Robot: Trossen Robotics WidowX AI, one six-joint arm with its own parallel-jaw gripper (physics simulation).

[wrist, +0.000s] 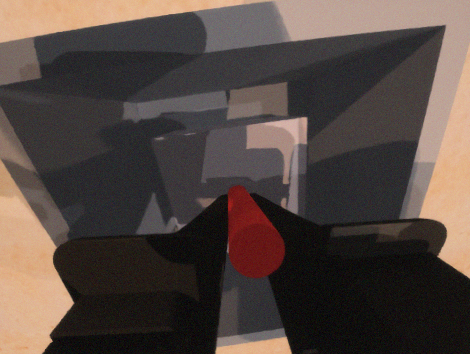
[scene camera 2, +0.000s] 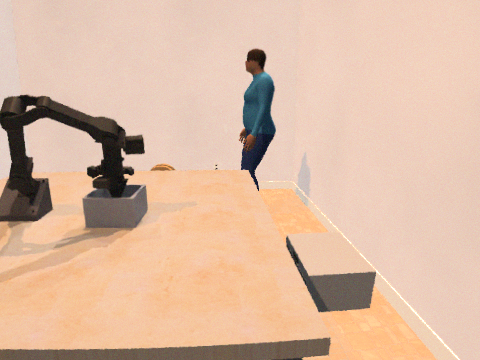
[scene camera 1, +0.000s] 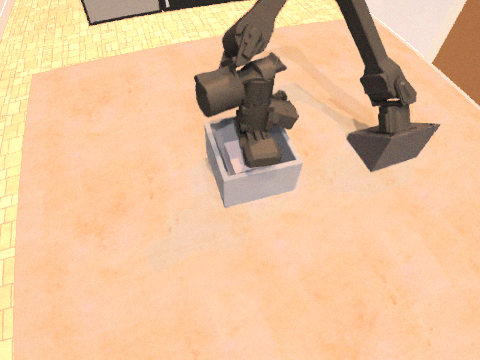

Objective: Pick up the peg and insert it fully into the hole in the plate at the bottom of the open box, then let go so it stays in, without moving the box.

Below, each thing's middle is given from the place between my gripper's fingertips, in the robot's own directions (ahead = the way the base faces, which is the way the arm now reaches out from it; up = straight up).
I see my gripper 1 cm above the grey box (scene camera 1: 236, 189). The rest, counted from my hand: pale plate (wrist: 267, 156) 3 cm below; red peg (wrist: 256, 249) 3 cm above, 1 cm behind.
